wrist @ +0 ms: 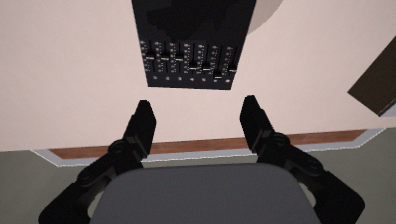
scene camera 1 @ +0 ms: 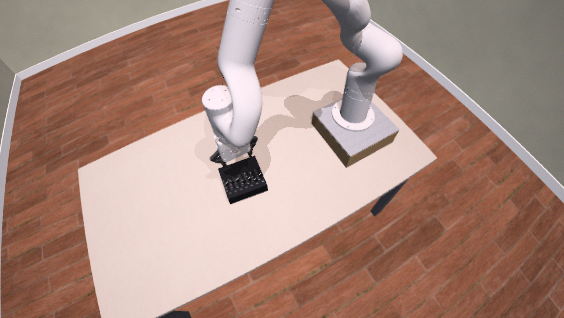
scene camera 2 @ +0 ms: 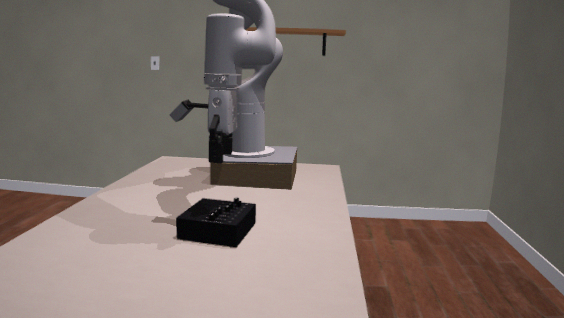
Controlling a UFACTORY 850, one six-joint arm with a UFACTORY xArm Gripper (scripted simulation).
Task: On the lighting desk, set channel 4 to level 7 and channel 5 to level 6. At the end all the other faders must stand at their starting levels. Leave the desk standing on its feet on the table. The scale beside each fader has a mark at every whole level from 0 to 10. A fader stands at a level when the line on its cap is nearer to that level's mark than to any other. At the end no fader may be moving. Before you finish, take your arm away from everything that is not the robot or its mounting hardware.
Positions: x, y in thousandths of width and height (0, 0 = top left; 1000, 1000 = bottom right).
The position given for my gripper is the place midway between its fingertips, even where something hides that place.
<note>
In view: my gripper (scene camera 2: 391, 498).
My gripper also shows in the wrist view (wrist: 499, 484).
</note>
